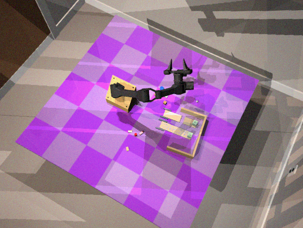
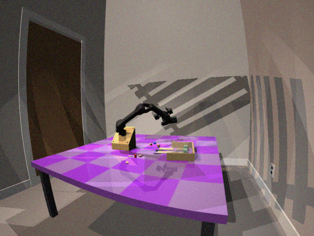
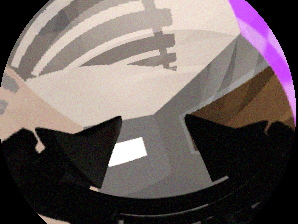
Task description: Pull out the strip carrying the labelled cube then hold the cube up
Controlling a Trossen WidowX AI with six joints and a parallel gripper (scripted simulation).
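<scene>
Right now my gripper tip is 35 cm above the strip, 23 cm to the left of it and 13 cm short of it. Round my gripper tip: red piece 49 cm to the right, 34 cm below, 2 cm behind; then blue disc 35 cm below, 7 cm to the right, 6 cm behind.
</scene>
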